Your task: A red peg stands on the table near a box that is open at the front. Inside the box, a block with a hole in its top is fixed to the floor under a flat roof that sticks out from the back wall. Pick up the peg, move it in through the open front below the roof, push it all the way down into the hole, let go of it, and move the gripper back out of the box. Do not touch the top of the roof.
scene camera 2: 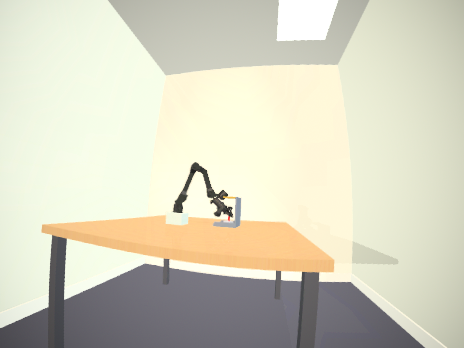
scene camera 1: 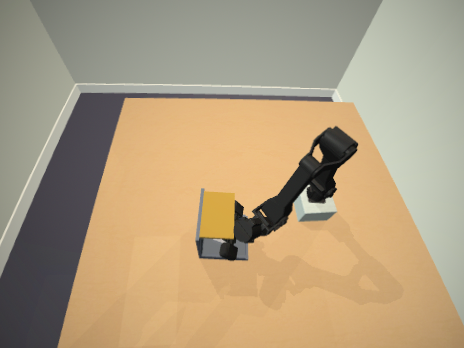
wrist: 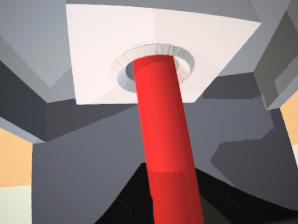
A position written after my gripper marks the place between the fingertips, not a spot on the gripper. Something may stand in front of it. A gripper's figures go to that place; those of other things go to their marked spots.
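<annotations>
There is a grey back wall [wrist: 90, 152], and it stands 14 cm from the lens. My gripper [wrist: 160, 170] is 10 cm from the lens.
</annotations>
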